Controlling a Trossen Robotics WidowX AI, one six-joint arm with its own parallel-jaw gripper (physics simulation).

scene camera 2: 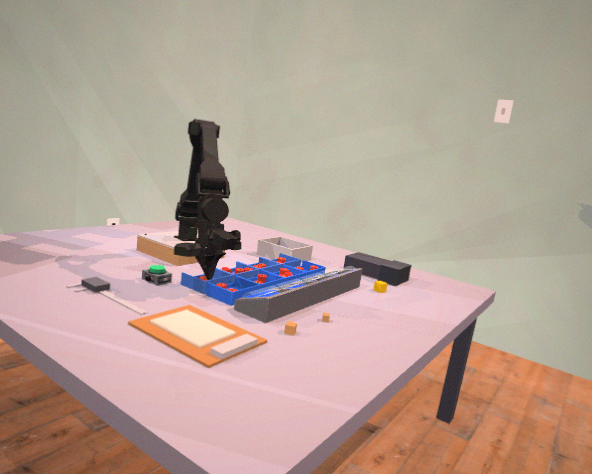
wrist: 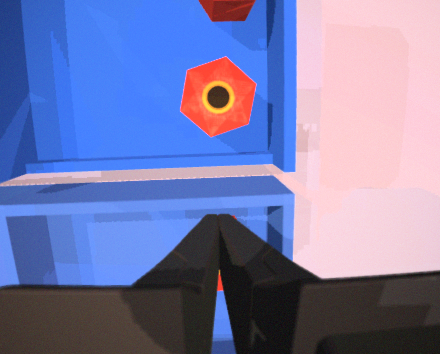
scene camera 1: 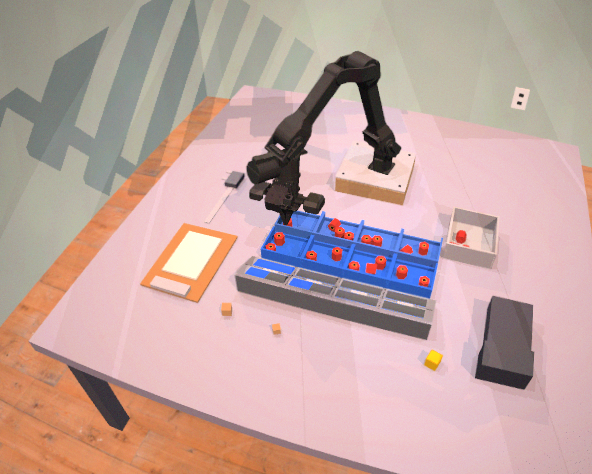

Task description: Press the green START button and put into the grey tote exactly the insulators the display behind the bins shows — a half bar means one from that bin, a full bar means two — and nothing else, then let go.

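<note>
My gripper is shut and empty, its tips low at the end compartment of the robot-side row of blue bins. A red insulator there is largely hidden by the fingers. The neighbouring end compartment holds two insulators, one upright. The grey tote holds a red insulator. The display shows one full blue bar and two half bars. The green START button is hidden in scene camera 1.
An orange clipboard and a dark adapter lie beyond the bins' end. Two small orange cubes, a yellow cube and a black block lie around the display.
</note>
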